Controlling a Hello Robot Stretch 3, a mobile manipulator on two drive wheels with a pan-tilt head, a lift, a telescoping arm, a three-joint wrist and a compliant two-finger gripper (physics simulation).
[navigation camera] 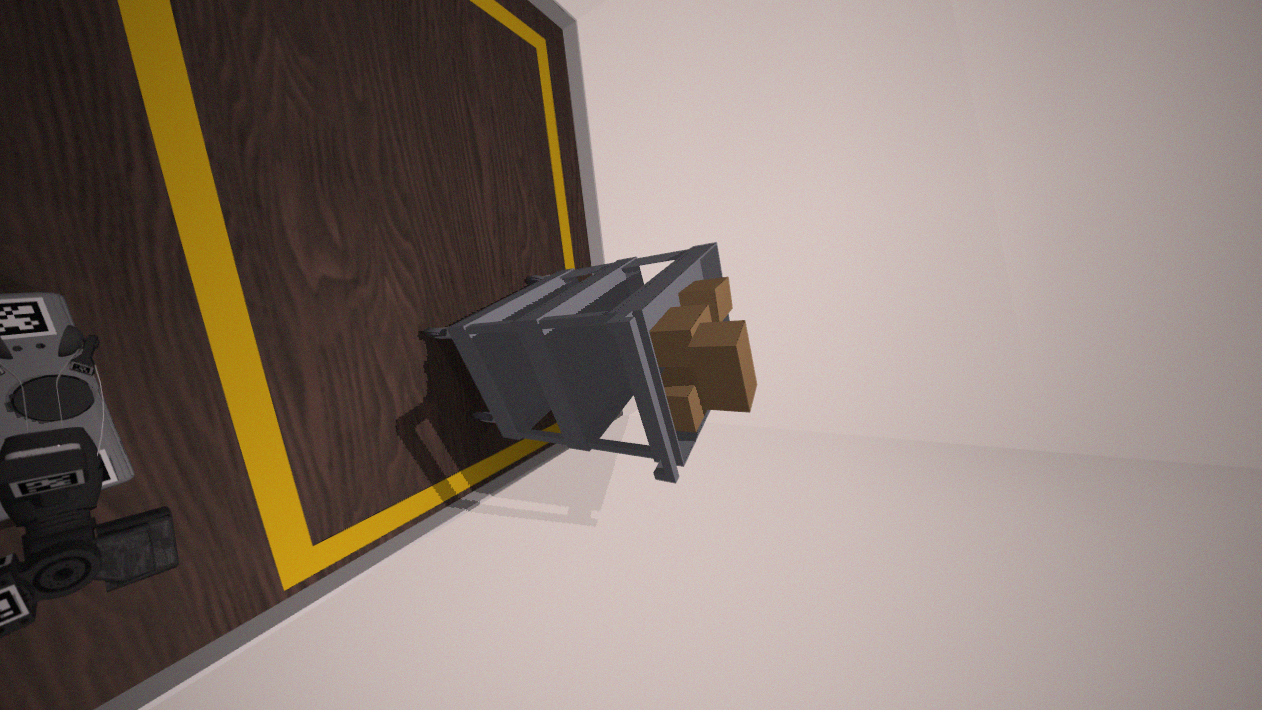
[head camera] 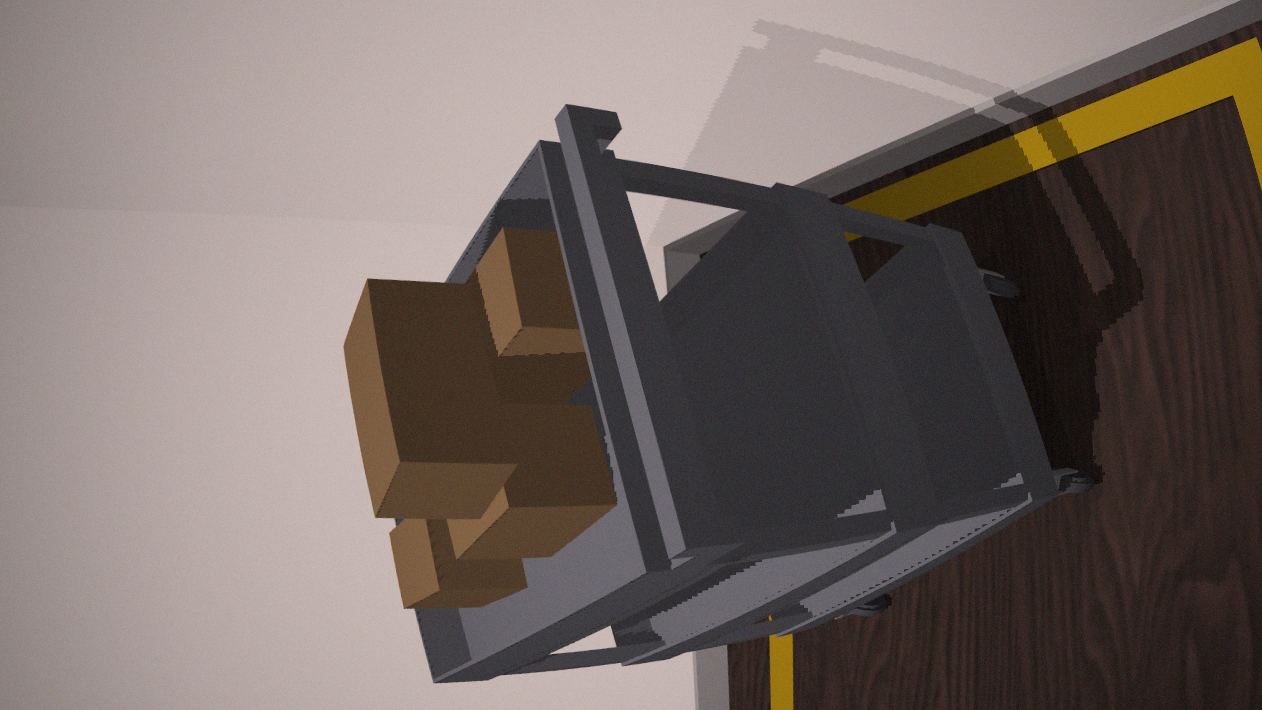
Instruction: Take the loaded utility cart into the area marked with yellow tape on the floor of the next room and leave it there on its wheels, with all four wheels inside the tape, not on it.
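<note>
The grey utility cart stands upright near the walls. Brown boxes are piled on its top tray. Three wheels show on wood inside the yellow tape; the fourth is hidden. Tape runs behind the cart, partly covered by it. The cart's handle side faces the cameras. In the navigation view my gripper is folded back over the base at the left edge, outside the tape and apart from the cart. Its fingers look spread and empty, though partly cut off by the picture edge.
Pale walls with a grey skirting border the wood floor behind the cart and along one side. The base and dark wrist parts show at lower left in the navigation view. The cart's shadow falls across the floor, tape and wall.
</note>
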